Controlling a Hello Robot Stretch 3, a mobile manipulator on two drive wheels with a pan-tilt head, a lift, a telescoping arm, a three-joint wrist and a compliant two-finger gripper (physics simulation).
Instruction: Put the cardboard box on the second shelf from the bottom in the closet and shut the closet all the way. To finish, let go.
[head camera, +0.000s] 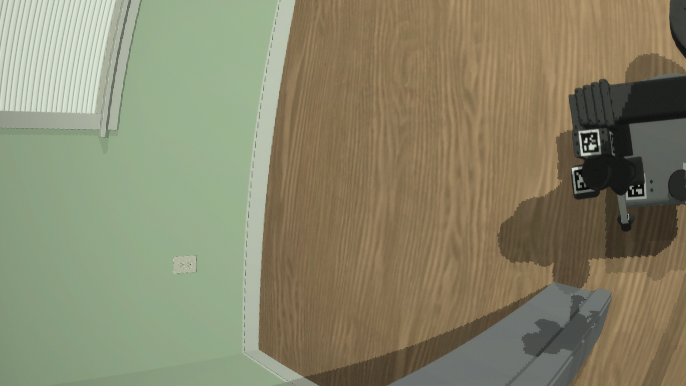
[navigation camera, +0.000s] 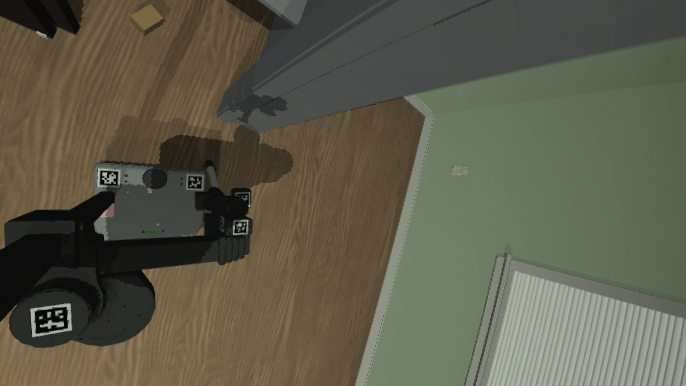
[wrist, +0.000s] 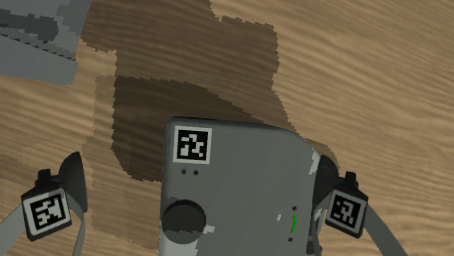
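Seen in the pictures: gripper, fingertip midpoint: (wrist: 204, 174); robot's base at its link origin: (head camera: 679, 184) (navigation camera: 154, 177) (wrist: 192, 188).
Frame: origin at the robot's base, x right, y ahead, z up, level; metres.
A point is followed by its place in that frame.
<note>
The cardboard box (navigation camera: 147, 19) @[x -0.063, y 0.599, z 0.050 m], small and tan, lies on the floor at the top left of the navigation view. The grey closet (head camera: 480, 345) @[x 0.396, y 0.259, z 0.564 m] (navigation camera: 350, 60) @[x 0.270, y 0.276, z 0.886 m] (wrist: 37, 62) @[x 0.249, y 0.281, z 0.124 m] shows its outer side; a light grey shelf corner (navigation camera: 287, 7) @[x 0.343, y 0.649, z 0.407 m] shows at the navigation view's top edge. The closet's second shelf from the bottom cannot be made out. Dark door panels (navigation camera: 42, 12) @[x -0.319, y 0.479, z 0.143 m] stand at the navigation view's top left corner. My gripper (wrist: 204, 174) @[x 0.143, y -0.022, z 0.372 m] is open and empty, its fingers wide apart above my own base, away from the box. The box does not show in the head or wrist views.
My base (head camera: 655, 150) @[x 0.065, y -0.083, z 0.160 m] (navigation camera: 155, 205) @[x 0.004, y -0.092, z 0.160 m] (wrist: 240, 175) @[x 0.085, y -0.085, z 0.160 m] is below the gripper, near the closet's front corner. A green wall (head camera: 200, 175) @[x 1.649, y -0.150, z 0.338 m] (navigation camera: 525, 150) @[x 1.767, y 0.336, z 0.790 m] with an outlet (head camera: 185, 264) @[x 1.727, y 0.194, z 0.399 m] (navigation camera: 460, 170) @[x 1.726, y 0.195, z 0.408 m] and a window with blinds (head camera: 50, 55) @[x 1.544, y -0.556, z 1.079 m] (navigation camera: 590, 335) @[x 1.545, y -0.551, z 1.219 m] stands across the wooden floor (head camera: 400, 175) @[x 0.979, y -0.091, z 0.000 m] (navigation camera: 310, 225) @[x 0.772, y -0.233, z 0.001 m].
</note>
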